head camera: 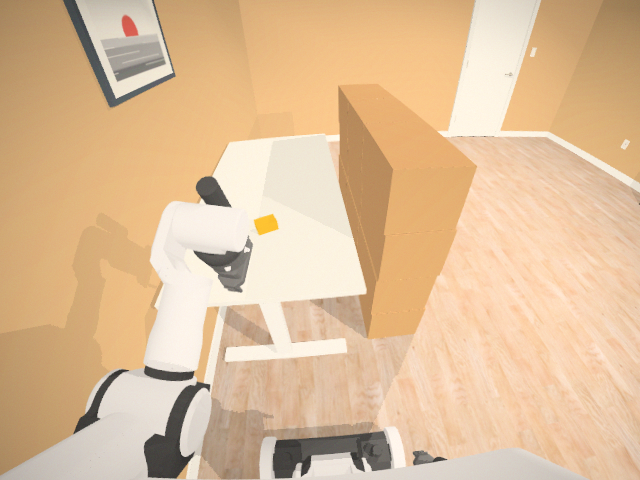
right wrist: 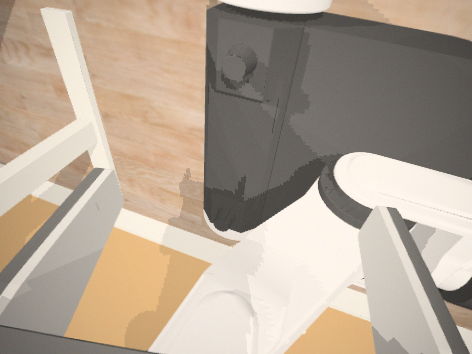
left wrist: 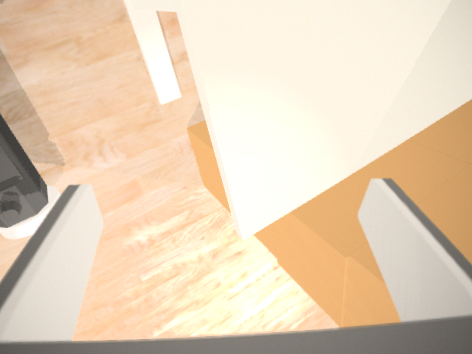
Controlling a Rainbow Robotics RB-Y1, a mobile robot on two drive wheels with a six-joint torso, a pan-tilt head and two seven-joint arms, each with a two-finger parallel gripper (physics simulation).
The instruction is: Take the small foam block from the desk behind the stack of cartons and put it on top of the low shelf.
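Frame: origin at the robot's base, x back, y right, z up, level; metres.
Seen in the pictures: left gripper, fingertip midpoint: (head camera: 243,268) (left wrist: 235,200); right gripper, fingertip midpoint: (right wrist: 240,202).
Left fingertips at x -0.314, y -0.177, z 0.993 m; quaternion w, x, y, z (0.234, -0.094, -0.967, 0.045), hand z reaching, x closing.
Observation:
A point is followed by its place in that frame.
The small foam block (head camera: 266,224) {x -0.777, y -0.203, z 0.764 m}, yellow-orange, lies on the white desk (head camera: 310,268) {x -0.545, y -0.024, z 0.721 m} (left wrist: 300,90) {x -0.574, y -0.066, z 0.721 m}, left of the stack of cartons (head camera: 413,201) {x -0.599, y 0.346, z 0.955 m} (left wrist: 430,175) {x -0.930, y 0.260, z 0.769 m} in the head view. My left gripper (head camera: 235,286) (left wrist: 235,200) {x -0.314, y -0.177, z 0.993 m} is open and empty. It hangs over the near part of the desk, apart from the block and nearer to me. In the left wrist view the desk's corner shows between its fingers. My right gripper (head camera: 424,457) (right wrist: 240,202) {x 0.105, y 0.243, z 0.543 m} is open and empty, low beside my base, away from the desk. The low shelf does not show in these views.
The tall cartons stand along the desk's right side. A wall with a framed picture (head camera: 134,56) {x -0.996, y -0.617, z 1.437 m} runs along the left. My left arm (head camera: 178,320) {x -0.058, y -0.182, z 1.179 m} reaches up between wall and desk. The desk's foot (head camera: 310,349) stands on the floor before my base (head camera: 330,446) {x -0.036, y -0.002, z 0.192 m}. A white door (head camera: 491,67) {x -3.619, y 2.558, z 0.998 m} is at the back.

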